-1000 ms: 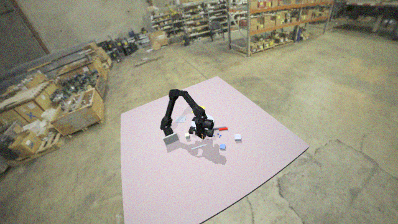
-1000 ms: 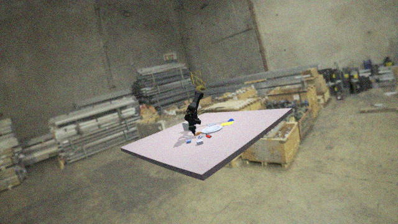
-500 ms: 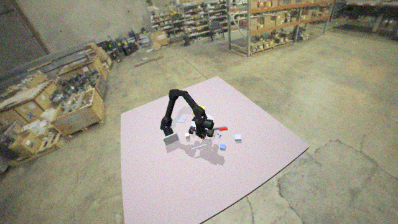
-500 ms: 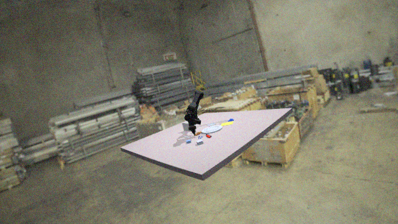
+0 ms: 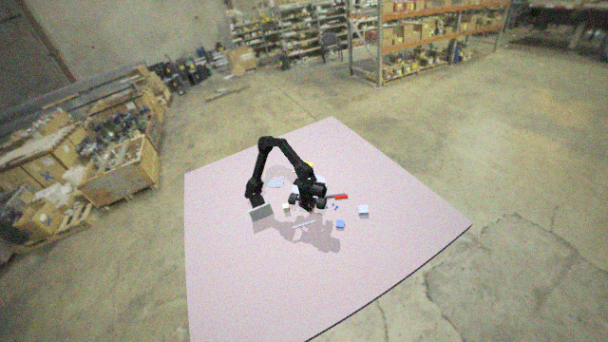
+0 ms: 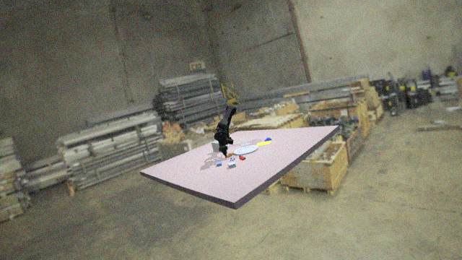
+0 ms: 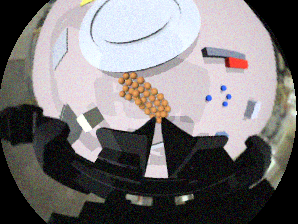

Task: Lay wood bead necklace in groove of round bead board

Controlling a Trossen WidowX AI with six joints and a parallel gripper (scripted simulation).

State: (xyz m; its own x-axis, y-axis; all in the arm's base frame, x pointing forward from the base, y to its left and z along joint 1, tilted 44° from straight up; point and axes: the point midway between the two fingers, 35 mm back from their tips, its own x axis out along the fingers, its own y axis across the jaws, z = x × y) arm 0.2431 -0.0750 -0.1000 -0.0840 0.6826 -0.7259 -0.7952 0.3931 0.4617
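The white stick lies 60 mm to the right of my gripper tip, 50 mm behind it and 10 mm below it. From my gripper tip the other things lie so: cream cube: 110 mm behind, 70 mm to the left, 10 mm above; red-handled tool: 180 mm ahead, 20 mm to the left; blue block: 140 mm to the right, 110 mm ahead.
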